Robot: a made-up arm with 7 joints.
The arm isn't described. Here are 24 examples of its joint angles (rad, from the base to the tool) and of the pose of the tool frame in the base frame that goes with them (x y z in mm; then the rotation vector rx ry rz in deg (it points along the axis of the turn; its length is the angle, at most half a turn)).
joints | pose
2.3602 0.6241 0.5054 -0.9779 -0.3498 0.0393 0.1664 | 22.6 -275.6 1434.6 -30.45 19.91 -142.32
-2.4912 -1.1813 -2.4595 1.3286 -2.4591 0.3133 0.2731 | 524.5 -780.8 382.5 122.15 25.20 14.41
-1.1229 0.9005 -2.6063 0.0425 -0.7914 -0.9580 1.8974 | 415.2 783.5 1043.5 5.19 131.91 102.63
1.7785 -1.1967 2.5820 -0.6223 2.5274 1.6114 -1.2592 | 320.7 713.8 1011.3 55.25 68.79 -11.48
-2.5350 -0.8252 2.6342 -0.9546 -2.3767 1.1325 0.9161 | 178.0 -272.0 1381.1 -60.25 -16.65 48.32
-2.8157 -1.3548 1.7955 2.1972 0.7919 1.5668 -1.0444 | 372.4 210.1 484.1 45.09 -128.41 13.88
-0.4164 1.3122 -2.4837 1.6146 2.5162 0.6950 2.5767 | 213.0 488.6 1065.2 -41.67 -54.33 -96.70
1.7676 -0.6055 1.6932 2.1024 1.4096 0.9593 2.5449 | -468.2 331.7 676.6 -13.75 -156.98 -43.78
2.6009 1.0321 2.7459 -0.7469 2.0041 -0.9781 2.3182 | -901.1 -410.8 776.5 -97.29 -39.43 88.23
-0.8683 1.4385 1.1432 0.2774 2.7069 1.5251 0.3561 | 693.9 723.9 649.2 24.37 -51.42 -157.14
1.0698 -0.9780 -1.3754 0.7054 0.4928 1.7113 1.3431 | -55.2 778.1 1064.4 -88.10 73.31 -125.56
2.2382 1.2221 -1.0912 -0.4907 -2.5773 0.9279 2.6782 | -832.2 -487.2 992.6 5.70 -41.05 -102.22
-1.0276 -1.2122 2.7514 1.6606 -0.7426 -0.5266 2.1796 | -273.0 -857.3 264.8 -57.92 -155.17 55.66
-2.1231 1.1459 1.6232 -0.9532 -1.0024 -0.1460 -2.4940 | -809.5 383.5 778.2 60.79 -52.77 -74.79
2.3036 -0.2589 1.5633 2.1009 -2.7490 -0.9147 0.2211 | -276.9 387.6 732.8 -26.22 -171.64 -11.35
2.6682 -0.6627 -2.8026 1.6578 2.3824 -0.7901 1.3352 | 611.8 303.2 536.9 -143.59 -80.89 -23.19
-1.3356 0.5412 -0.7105 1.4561 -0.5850 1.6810 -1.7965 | -260.3 550.4 894.4 12.07 -128.57 48.69
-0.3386 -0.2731 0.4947 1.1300 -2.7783 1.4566 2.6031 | 126.4 -187.3 1503.0 -22.10 -25.63 11.94
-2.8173 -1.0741 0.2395 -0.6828 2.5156 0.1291 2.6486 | 1017.4 -387.4 771.3 -103.54 82.10 -95.67
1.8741 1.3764 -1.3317 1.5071 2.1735 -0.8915 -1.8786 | 326.3 -608.3 547.5 26.39 66.65 62.54
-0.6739 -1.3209 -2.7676 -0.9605 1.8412 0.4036 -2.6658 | -581.4 -685.6 1121.3 13.84 -3.31 -105.33
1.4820 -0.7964 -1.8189 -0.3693 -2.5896 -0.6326 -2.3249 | -238.1 699.9 1372.7 -34.42 -5.33 -59.70
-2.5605 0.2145 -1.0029 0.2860 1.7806 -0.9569 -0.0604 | -283.8 -72.9 1552.5 27.01 -57.40 109.56
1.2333 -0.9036 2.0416 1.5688 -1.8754 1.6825 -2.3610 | -702.0 455.6 882.9 -4.95 -35.49 139.38
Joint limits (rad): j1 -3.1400..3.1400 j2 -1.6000..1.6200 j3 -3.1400..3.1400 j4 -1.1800..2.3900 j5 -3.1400..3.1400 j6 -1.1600..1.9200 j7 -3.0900..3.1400
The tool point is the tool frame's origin. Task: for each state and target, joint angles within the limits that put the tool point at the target. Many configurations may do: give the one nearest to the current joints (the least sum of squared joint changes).
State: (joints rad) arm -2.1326 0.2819 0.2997 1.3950 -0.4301 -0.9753 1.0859
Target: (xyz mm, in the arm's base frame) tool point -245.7 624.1 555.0
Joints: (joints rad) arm -2.1636 0.6284 0.1916 2.1796 -0.4790 -0.8699 1.0445
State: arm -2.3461 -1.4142 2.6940 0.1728 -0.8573 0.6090 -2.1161
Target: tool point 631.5 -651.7 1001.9
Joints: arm -2.3701 -1.4653 2.6369 -0.7512 -1.0418 0.8716 -2.0684
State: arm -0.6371 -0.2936 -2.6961 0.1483 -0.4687 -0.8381 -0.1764
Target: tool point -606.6 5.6 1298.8
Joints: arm -0.4701 -0.1818 -2.5008 1.2647 -0.7075 -0.9857 -0.0973
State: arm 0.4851 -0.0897 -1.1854 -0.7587 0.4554 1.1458 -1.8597
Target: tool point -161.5 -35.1 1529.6
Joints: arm 0.5686 0.0100 -1.1042 -0.5339 0.4167 1.4765 -1.8022
